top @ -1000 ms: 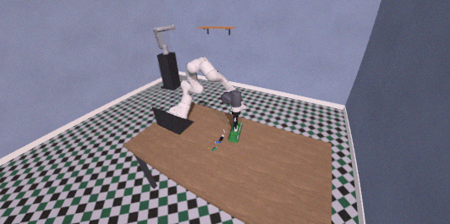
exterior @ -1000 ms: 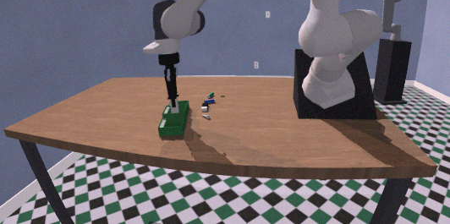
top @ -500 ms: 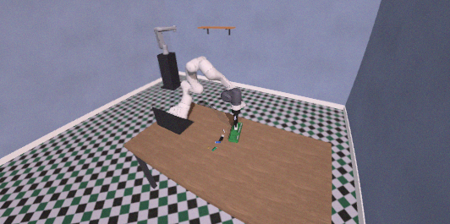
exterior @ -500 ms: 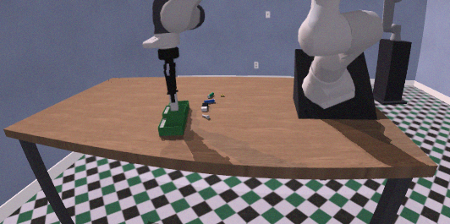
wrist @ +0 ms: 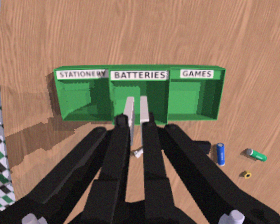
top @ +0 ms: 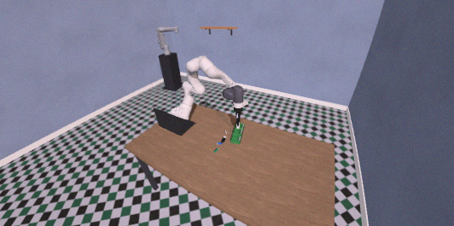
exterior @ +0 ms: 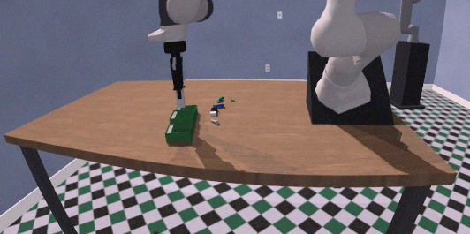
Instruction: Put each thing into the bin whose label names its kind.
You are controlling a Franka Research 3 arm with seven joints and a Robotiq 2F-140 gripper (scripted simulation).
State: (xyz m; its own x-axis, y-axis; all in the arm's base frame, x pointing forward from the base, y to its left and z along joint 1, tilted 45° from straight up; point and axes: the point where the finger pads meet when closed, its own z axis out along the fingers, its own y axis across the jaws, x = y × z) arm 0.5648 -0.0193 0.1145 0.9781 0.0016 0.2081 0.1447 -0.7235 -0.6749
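Right now my hand is 180 mm to the left of the blue cylinder, 110 mm past it and 100 mm above it. Round my hand: grey piece (120 mm behind, 100 mm below, 20 mm to the right); then joined green bins (90 mm below); then black-and-white block (110 mm to the right, 100 mm below, 100 mm behind).
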